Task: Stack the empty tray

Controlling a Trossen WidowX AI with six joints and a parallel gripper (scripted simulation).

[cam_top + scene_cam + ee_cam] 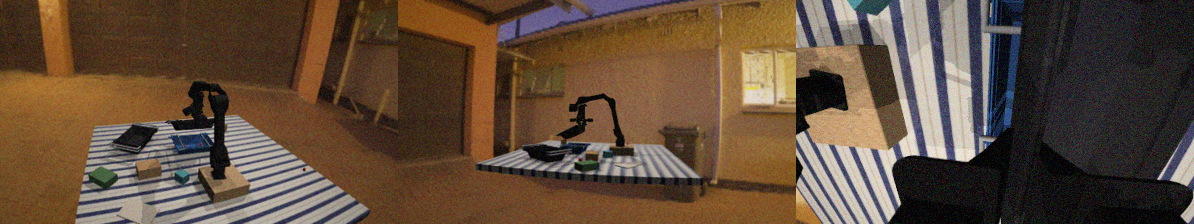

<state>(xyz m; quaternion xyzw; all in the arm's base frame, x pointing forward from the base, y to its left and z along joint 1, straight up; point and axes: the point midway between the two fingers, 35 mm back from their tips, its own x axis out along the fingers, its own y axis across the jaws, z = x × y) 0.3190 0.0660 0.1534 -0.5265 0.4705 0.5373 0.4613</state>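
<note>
The dark tray lies 70 mm ahead of my gripper tip and 10 mm to the left of it. The rest, counted from my gripper tip: teal cube (260 mm behind, 110 mm to the left, 160 mm below); then red block (400 mm ahead, 20 mm to the left, 170 mm below); then tan block (200 mm behind, 280 mm to the left, 150 mm below).
</note>
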